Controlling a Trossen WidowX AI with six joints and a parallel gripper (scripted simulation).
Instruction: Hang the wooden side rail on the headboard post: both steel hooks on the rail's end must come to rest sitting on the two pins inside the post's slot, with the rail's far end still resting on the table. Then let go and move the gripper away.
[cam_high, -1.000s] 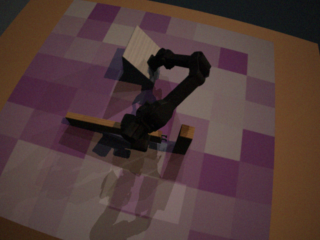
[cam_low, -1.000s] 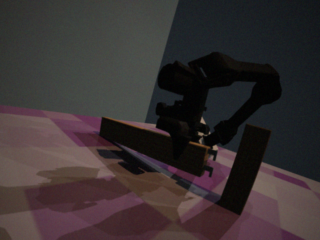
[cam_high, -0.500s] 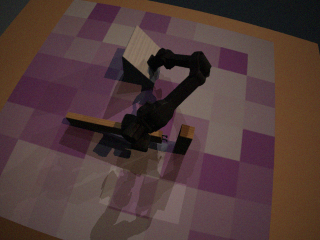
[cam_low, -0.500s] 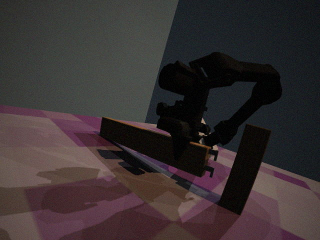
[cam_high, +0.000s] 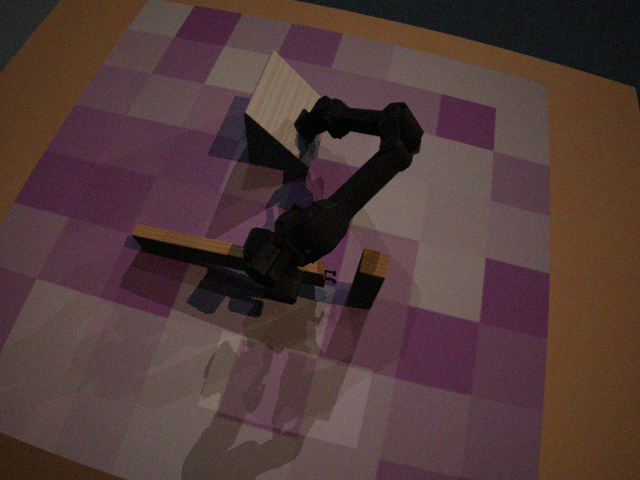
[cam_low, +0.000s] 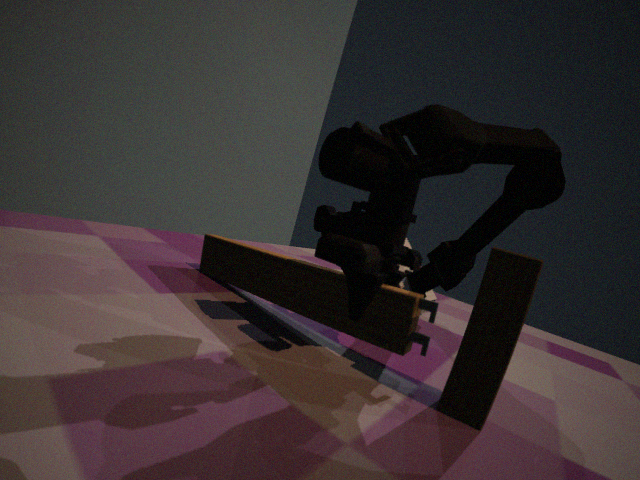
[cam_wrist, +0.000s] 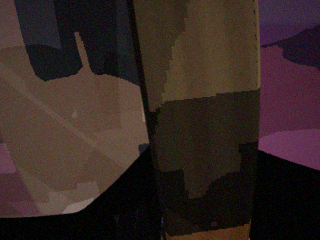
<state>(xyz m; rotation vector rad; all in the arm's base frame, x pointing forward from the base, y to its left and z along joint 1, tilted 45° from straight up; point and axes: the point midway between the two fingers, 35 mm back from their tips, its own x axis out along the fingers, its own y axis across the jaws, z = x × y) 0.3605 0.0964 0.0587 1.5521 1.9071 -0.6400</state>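
Right now the headboard post is 20 mm behind my gripper tip, 150 mm to the left of it and 40 mm above it.
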